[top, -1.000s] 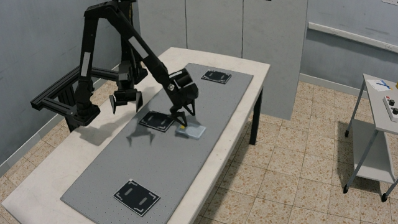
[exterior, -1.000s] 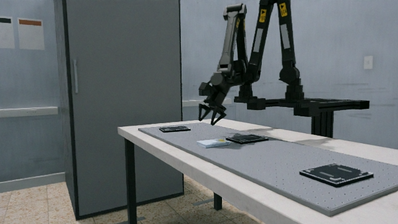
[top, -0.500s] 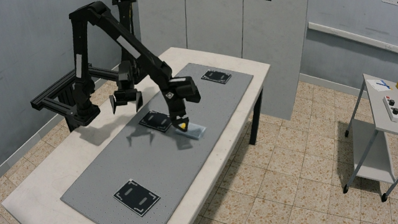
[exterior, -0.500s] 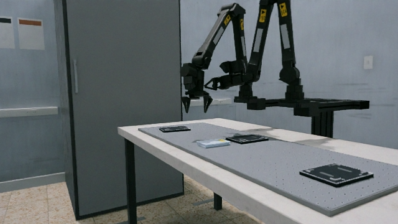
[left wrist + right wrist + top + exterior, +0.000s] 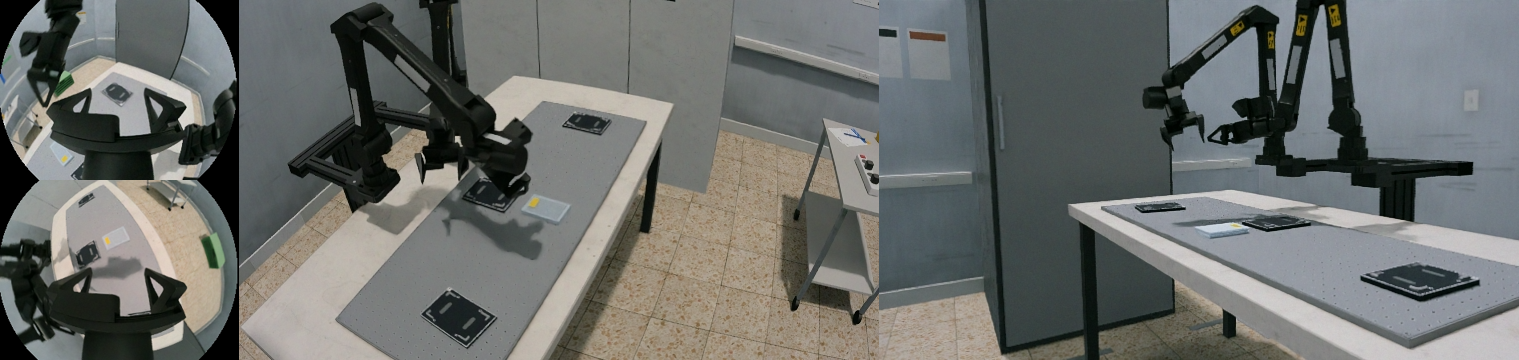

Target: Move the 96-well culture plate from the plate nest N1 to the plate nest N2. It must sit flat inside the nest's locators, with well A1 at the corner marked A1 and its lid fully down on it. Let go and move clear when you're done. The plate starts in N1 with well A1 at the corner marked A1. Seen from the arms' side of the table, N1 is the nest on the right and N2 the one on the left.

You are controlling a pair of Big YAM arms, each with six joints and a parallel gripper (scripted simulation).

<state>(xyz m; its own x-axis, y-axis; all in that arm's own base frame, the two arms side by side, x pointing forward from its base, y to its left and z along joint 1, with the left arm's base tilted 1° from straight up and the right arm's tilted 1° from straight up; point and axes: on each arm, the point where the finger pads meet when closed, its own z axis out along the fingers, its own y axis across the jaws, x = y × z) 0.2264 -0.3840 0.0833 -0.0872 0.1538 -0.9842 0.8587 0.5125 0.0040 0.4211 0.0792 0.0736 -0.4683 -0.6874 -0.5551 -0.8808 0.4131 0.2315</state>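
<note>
My left gripper is now 28 cm to the right of the 96-well plate, 25 cm above it and 13 cm short of it. Also, from my left hand: plate nest: 26 cm to the left, 25 cm below, 6 cm behind.
</note>
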